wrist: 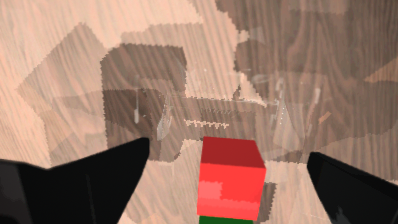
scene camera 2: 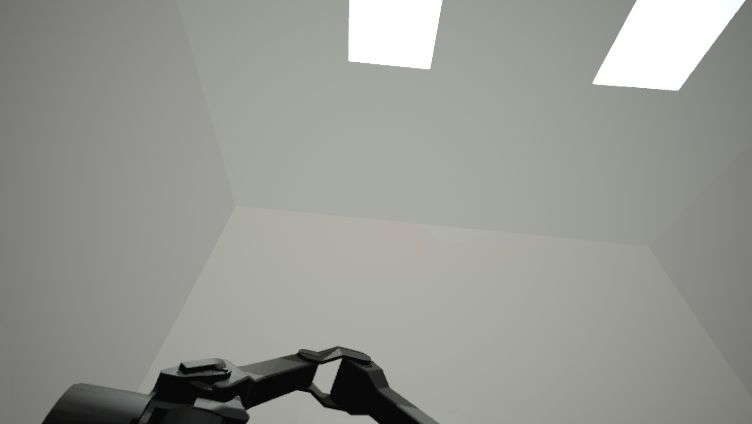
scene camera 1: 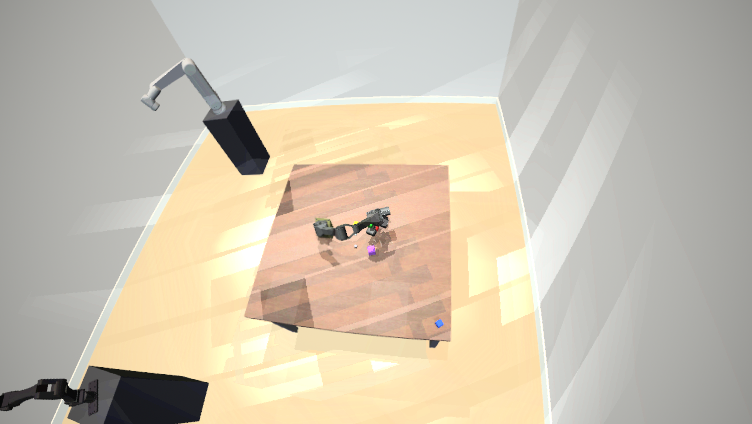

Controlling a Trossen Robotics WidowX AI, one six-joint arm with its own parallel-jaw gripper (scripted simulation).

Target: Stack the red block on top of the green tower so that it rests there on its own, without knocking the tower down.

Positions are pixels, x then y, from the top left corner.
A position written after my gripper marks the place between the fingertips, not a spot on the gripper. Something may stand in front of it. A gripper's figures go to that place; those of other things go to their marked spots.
Labels:
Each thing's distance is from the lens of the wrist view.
my gripper (wrist: 228, 152): 12 cm
red block (wrist: 232, 173): 10 cm

